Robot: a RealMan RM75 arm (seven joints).
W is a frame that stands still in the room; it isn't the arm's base.
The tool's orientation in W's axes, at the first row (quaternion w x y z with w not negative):
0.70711, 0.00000, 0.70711, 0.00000
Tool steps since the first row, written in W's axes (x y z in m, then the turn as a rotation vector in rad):
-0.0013, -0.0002, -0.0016, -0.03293, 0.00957, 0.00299
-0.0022, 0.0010, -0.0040, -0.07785, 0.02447, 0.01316
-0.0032, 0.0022, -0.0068, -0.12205, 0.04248, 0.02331
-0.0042, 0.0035, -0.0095, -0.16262, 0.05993, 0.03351
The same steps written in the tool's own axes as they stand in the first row. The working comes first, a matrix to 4 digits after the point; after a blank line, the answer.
The tool's axes in the first row as the columns of a matrix, in W's axes (used below as rounded here):
0.0000, 0.0000, 1.0000
0.0000, 1.0000, 0.0000
-1.0000, 0.0000, 0.0000

0.0016, -0.0002, -0.0013, -0.00299, 0.00957, -0.03293
0.0040, 0.0010, -0.0022, -0.01316, 0.02447, -0.07785
0.0068, 0.0022, -0.0032, -0.02331, 0.04248, -0.12205
0.0095, 0.0035, -0.0042, -0.03351, 0.05993, -0.16262

